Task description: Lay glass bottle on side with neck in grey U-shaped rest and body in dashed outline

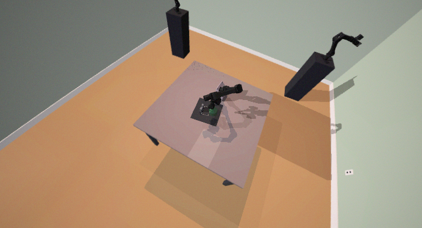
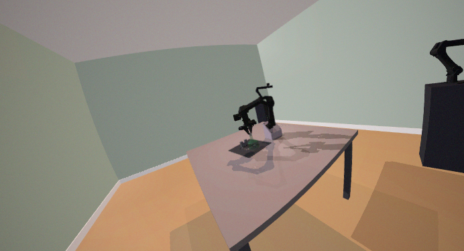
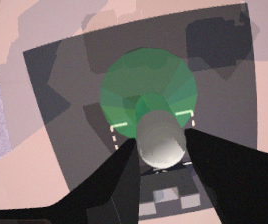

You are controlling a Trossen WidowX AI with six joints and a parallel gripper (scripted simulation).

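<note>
The green glass bottle is 50 mm below my gripper tip and 10 mm to the left of it. Also, from my gripper tip: dark mat: 140 mm below, 50 mm to the right.
</note>
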